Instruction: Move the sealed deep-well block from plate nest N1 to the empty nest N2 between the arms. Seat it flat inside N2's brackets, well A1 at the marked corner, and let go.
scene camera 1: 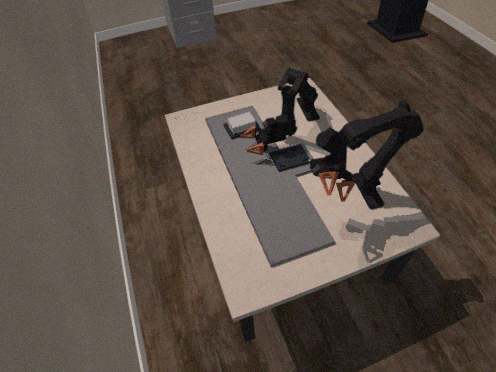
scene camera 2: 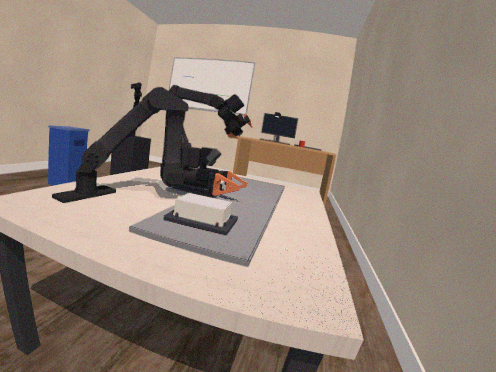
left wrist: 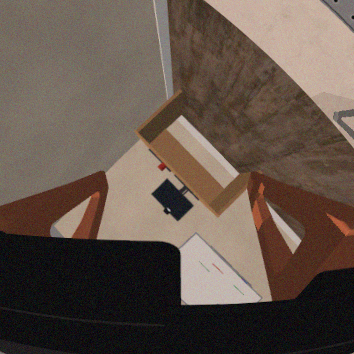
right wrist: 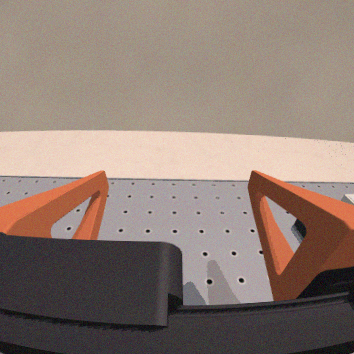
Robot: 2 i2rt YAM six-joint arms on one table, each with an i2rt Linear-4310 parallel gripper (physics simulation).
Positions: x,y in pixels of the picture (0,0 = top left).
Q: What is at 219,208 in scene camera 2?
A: A white deep-well block.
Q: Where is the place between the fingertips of my left gripper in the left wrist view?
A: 177,178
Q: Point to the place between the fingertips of my right gripper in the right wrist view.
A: At 177,178
